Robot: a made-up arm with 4 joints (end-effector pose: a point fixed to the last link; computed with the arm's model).
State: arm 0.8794 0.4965 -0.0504 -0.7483
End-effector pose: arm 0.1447 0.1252 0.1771 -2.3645 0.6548 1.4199
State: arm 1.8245 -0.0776 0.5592 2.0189
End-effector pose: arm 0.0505 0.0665 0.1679 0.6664 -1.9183 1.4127
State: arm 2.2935 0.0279 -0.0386 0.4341
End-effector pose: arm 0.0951 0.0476 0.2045 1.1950 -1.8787 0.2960
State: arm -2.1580 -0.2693 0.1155 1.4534
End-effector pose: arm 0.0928 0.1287 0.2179 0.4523 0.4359 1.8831
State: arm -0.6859 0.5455 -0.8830 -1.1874
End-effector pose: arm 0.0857 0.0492 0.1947 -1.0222 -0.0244 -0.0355
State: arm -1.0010 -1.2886 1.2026 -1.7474
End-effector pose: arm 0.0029 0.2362 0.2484 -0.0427 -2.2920 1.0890
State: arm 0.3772 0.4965 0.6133 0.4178
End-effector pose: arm 0.1498 0.1495 0.1880 -1.9408 1.3228 1.0972
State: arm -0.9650 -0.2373 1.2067 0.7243
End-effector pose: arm 0.1161 0.1913 0.2367 -1.4066 0.4674 1.5481
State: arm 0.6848 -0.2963 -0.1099 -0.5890
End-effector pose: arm 0.0765 0.0603 0.1354 -1.5992 1.5292 1.6130
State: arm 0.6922 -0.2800 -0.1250 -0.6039
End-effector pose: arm 0.0781 0.0601 0.1372 -1.6216 1.5135 1.5978
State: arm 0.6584 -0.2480 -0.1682 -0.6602
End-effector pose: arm 0.0820 0.0621 0.1404 -1.6556 1.4103 1.5609
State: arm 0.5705 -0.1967 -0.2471 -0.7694
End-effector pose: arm 0.0880 0.0660 0.1463 -1.6966 1.2019 1.4848
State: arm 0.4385 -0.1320 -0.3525 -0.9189
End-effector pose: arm 0.0935 0.0702 0.1550 -1.7300 0.9275 1.3582
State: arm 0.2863 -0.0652 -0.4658 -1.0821
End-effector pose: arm 0.0962 0.0727 0.1649 -1.7441 0.6516 1.1908
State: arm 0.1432 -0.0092 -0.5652 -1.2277
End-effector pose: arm 0.0957 0.0734 0.1731 -1.7384 0.4298 1.0187
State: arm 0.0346 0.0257 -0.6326 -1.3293
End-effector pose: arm 0.0939 0.0732 0.1778 -1.7212 0.2883 0.8878
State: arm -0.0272 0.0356 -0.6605 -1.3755
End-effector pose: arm 0.0926 0.0733 0.1792 -1.7018 0.2238 0.8261
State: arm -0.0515 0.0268 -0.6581 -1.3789
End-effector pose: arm 0.0924 0.0738 0.1783 -1.6845 0.2109 0.8224
